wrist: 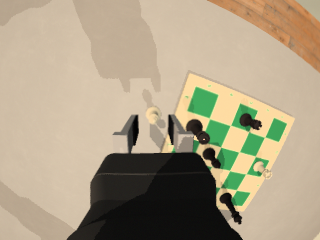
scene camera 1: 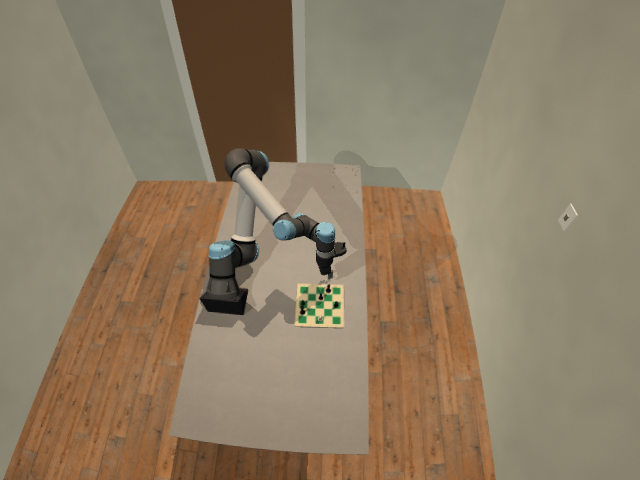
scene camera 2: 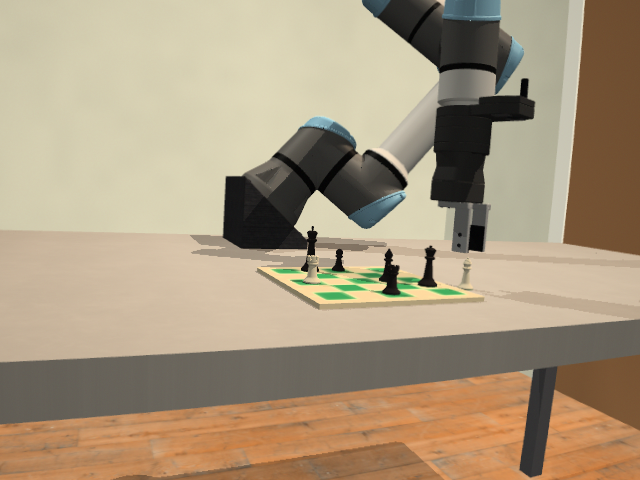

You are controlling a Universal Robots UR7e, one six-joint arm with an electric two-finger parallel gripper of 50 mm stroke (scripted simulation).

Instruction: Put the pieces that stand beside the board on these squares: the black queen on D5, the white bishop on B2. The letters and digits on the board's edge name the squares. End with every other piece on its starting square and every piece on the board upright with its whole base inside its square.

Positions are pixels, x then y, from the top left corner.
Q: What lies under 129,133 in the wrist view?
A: The gripper.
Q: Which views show the chessboard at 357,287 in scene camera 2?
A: The wrist view, scene camera 1 and scene camera 2: all of them.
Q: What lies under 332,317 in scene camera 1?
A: A chessboard.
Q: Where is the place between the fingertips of the gripper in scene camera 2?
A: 468,251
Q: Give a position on a chessboard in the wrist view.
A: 238,148
